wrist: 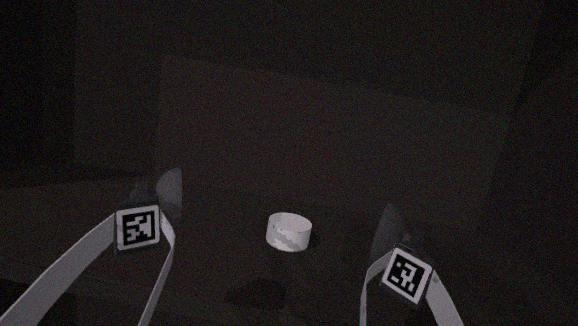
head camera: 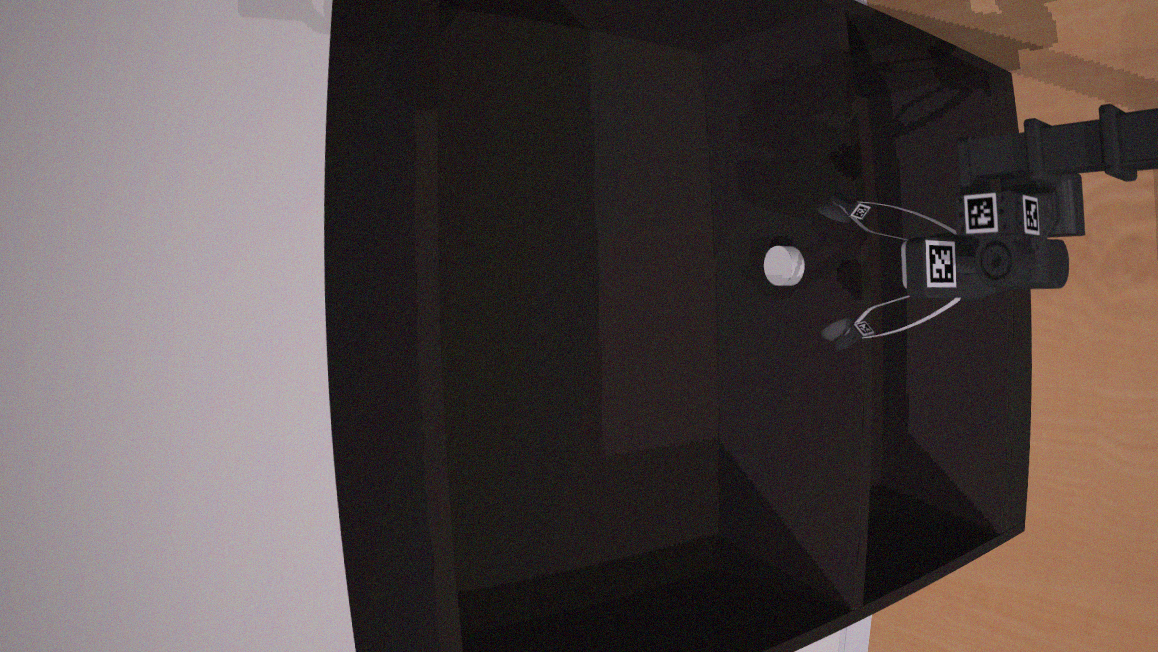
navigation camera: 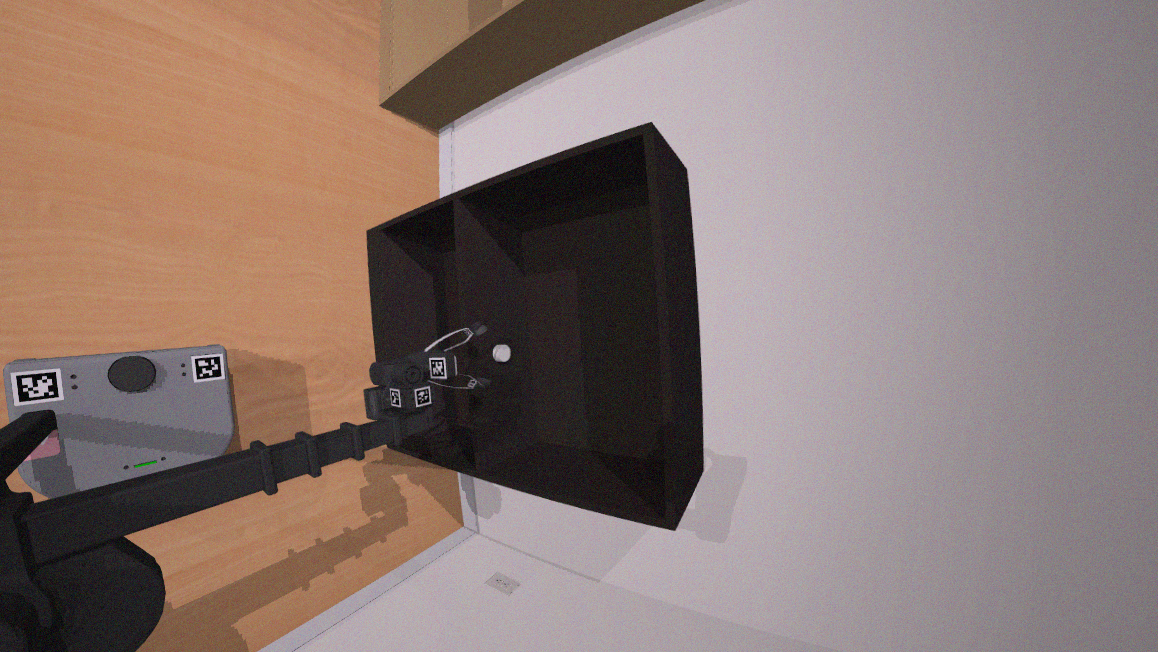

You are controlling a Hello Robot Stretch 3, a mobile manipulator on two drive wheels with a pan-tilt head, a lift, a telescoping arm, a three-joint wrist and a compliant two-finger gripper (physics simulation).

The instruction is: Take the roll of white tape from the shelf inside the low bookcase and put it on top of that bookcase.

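Note:
The roll of white tape lies flat on the middle shelf inside the dark low bookcase. My gripper is open and empty, with its fingertips at the front part of that shelf. The tape is beyond the fingertips, apart from them, and in the wrist view it shows between the two fingers. The bookcase's top board shows in the head view.
The shelf's front edge is below my fingers, and the bookcase's side walls stand to both sides. The telescoping arm reaches in from the robot base. A tan piece of furniture stands beside the bookcase. A pale wall is behind.

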